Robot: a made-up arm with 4 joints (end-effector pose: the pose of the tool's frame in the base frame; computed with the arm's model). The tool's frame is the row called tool.
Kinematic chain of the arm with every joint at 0, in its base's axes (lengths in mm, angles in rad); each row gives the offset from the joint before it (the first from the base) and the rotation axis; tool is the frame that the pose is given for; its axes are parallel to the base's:
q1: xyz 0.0 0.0 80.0 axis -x
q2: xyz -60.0 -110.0 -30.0 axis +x
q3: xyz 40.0 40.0 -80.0 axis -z
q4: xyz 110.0 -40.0 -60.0 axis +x
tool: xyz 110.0 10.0 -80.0
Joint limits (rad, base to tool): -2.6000..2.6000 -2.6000..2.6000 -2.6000..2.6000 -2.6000..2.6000
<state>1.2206 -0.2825 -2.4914 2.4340</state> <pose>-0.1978 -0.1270 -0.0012 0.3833 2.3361 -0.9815</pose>
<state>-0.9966 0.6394 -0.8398 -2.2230</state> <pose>0.2085 0.0561 0.1081 -0.5517 -0.7972 -0.2989</pose>
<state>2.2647 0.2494 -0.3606 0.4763</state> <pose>0.1839 -0.1920 0.1617 -1.5209 0.3776 0.1272</pose>
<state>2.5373 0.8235 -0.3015 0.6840</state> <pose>0.1846 -0.1377 0.0735 -1.0217 0.2936 0.1145</pose>
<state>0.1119 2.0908 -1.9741 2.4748</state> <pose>-0.1078 -0.1435 0.3125 -1.1388 -0.5340 -2.1093</pose>
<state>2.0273 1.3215 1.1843 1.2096</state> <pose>0.0985 -0.1952 0.1679 0.4430 -0.9779 -0.6880</pose>
